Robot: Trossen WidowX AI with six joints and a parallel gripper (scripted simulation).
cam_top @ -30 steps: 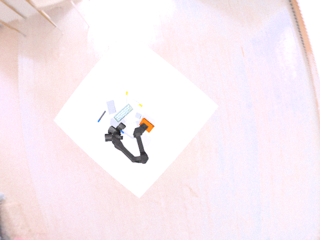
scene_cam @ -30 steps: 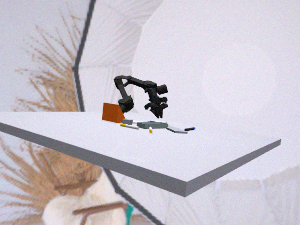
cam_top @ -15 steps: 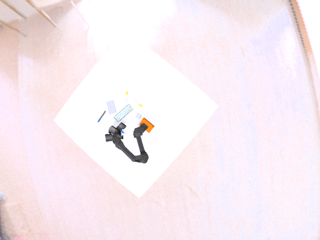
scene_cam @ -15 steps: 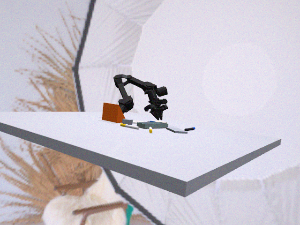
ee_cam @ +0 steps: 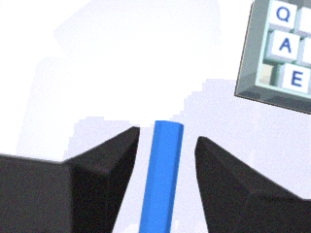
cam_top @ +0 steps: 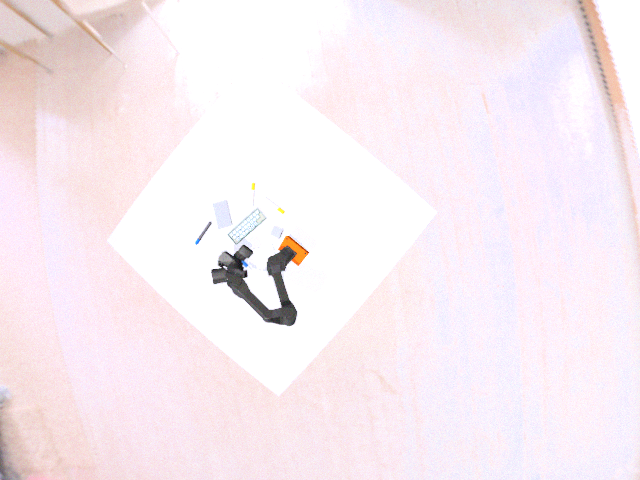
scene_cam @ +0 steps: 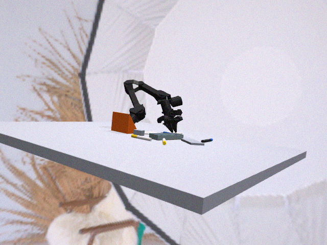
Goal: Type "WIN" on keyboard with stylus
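My gripper tip is now 7 cm past the blue stylus and 1 cm above it. Round my gripper tip: flat grey block: 19 cm ahead, 11 cm to the right, 2 cm below; then W key: 2 cm ahead, 19 cm to the right, 1 cm below.
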